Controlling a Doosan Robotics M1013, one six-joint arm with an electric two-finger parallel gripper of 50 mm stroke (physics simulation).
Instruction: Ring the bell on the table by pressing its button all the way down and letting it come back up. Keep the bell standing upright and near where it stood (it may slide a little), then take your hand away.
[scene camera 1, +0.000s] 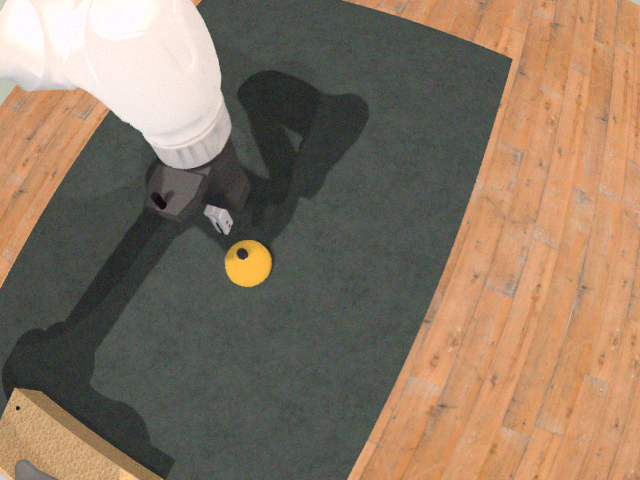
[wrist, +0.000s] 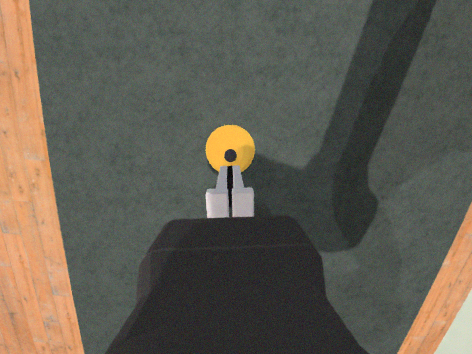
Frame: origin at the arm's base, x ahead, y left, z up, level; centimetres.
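Seen in the pictures: gripper, fingertip midpoint: (scene camera 1: 225, 226) (wrist: 230, 178).
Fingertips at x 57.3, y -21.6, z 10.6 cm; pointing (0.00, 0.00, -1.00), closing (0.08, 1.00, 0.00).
Offsets run from my fingertips to a thing's middle. Level surfaces: height alone.
The bell is a round yellow dome @[dx +0.1, dy +0.0, dz -14.9 cm] (scene camera 1: 250, 268) (wrist: 227, 139) standing upright on the dark green mat @[dz -18.2 cm] (scene camera 1: 310, 335) (wrist: 125, 100). Its small black button @[dx +0.1, dy +0.0, dz -12.1 cm] (scene camera 1: 242, 253) (wrist: 230, 155) stands up from the top and shows whole in both views. My gripper (scene camera 1: 225, 230) (wrist: 230, 178) is shut, with nothing between its fingers. It is above the bell and apart from it; in the wrist view its fingertips overlap the lower edge of the dome, just below the button. In the scene view the fingertips appear up and left of the bell.
A tan wooden box or board (scene camera 1: 67, 439) stands at the lower left corner of the scene view, with a grey object (scene camera 1: 32, 471) by it. Plank flooring (scene camera 1: 558, 258) (wrist: 30, 225) borders the mat. Dark shadows of the arm lie across the mat.
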